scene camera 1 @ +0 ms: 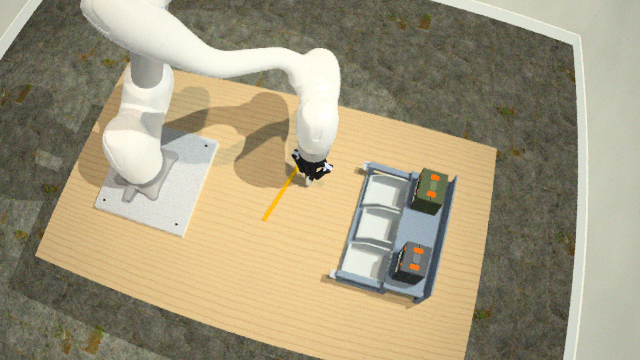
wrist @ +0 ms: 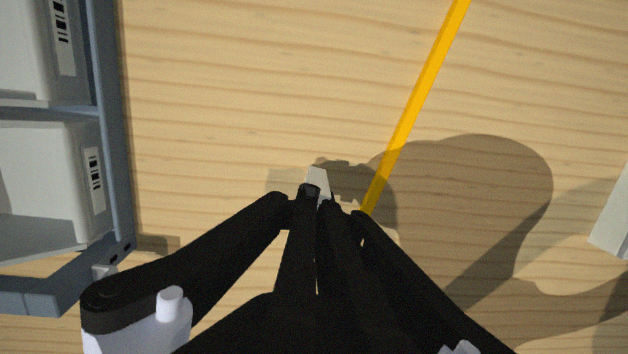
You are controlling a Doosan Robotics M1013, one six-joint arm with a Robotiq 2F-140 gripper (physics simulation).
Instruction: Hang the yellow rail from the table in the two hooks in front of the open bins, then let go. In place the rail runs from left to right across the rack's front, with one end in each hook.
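Frame: origin at the arm's base, x ahead, y left, z up, level; centimetres.
Where they show: gripper, fingertip midpoint: [scene camera 1: 309, 182] [wrist: 313, 181]; arm's base, link origin: [scene camera 1: 146, 168].
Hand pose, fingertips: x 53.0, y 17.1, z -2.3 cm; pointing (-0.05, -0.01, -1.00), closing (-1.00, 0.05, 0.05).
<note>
Each offset is from my fingertips to the top centre of the thing. "pt": to the spot under its first point. Level surfaces: height alone.
The yellow rail @(dy +1.3, dx -6.0, dz +0.1 cm) [scene camera 1: 280, 196] [wrist: 420, 97] lies slantwise on the table, and its far end is hidden behind the gripper. My gripper [scene camera 1: 309, 182] [wrist: 313, 181] is shut with nothing between its fingertips. Its tips are above the table, beside the rail on the side toward the rack. The blue-grey rack [scene camera 1: 424, 224] [wrist: 109, 100] stands to the right in the scene view. One light hook @(pt dy +10.0, dx +15.5, dz +4.6 cm) [scene camera 1: 366, 166] [wrist: 104, 271] is at the rack's far front corner, and the other hook @(pt dy -26.5, dx +18.1, dz +4.6 cm) [scene camera 1: 333, 274] is at its near front corner. Both hooks hold no rail.
Three open white bins @(dy +3.7, dx +26.5, dz +7.2 cm) [scene camera 1: 385, 191] @(dy -7.2, dx +28.2, dz +7.2 cm) [scene camera 1: 376, 225] @(dy -19.4, dx +27.8, dz +7.2 cm) [scene camera 1: 364, 261] sit in the rack's front. A green box @(dy +4.6, dx +36.2, dz +18.9 cm) [scene camera 1: 430, 192] and a dark grey box @(dy -18.5, dx +37.6, dz +21.4 cm) [scene camera 1: 412, 263] stand behind them. The robot's base plate [scene camera 1: 187, 200] is on the left of the wooden table @(dz -1.0 cm) [scene camera 1: 240, 280].
</note>
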